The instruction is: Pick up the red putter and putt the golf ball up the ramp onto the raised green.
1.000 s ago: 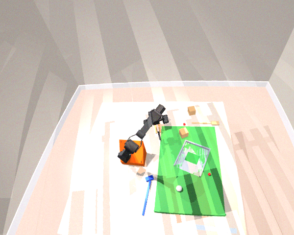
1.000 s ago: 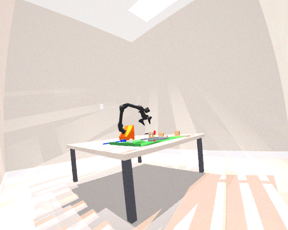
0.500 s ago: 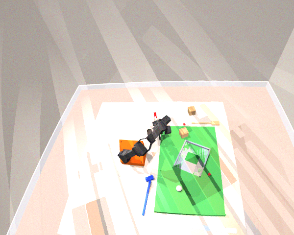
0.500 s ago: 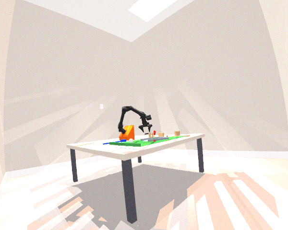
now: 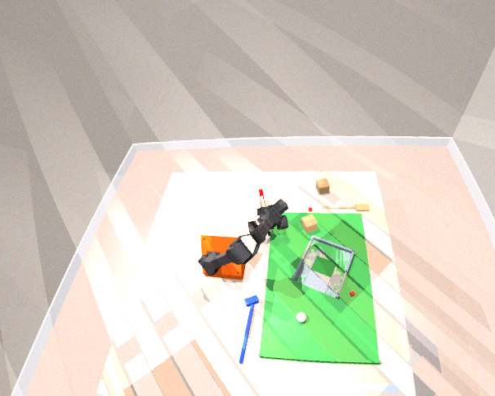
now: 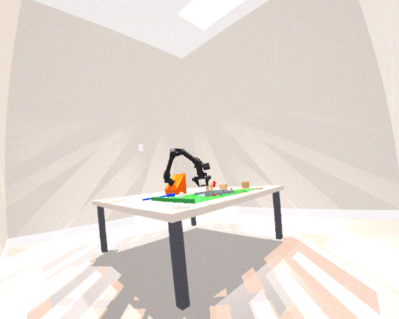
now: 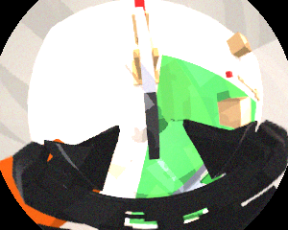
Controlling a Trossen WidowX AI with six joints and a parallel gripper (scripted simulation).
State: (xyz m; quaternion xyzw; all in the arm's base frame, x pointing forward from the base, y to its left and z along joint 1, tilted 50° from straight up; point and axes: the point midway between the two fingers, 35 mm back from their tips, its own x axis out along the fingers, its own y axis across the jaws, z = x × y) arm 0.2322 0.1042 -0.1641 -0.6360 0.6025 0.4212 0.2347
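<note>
The blue putter is 470 mm to the right of my gripper tip, 50 mm behind it and 40 mm below it. From my gripper tip the other things lie so: white golf ball (410 mm to the right, 180 mm ahead, 30 mm below); red putter (110 mm to the left, 30 mm behind, 10 mm above).
</note>
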